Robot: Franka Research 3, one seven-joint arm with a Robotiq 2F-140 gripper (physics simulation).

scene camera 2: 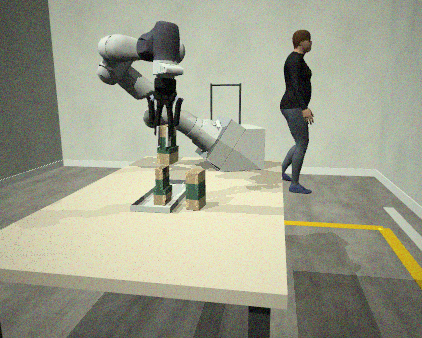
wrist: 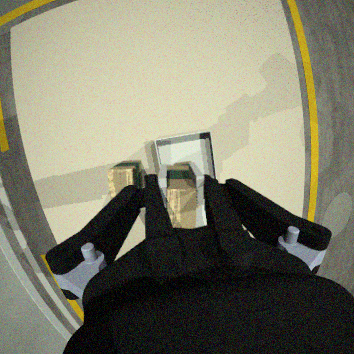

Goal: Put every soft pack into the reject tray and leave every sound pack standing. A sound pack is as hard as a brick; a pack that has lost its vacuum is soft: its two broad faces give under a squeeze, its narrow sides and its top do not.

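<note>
My gripper is shut on a tan pack with a green band, holding it upright in the air. In the wrist view it overlaps the reject tray, a shallow grey tray with a pale floor. In the scene view, another tan and green pack stands in the tray; its top shows right below the held pack, and the height gap is hard to tell. In the wrist view it is mostly hidden. A third pack stands upright on the table beside the tray.
The pale table carries the tray and the third pack. The robot's grey base block is at the far end. A person in black stands on the floor past the table's right edge.
</note>
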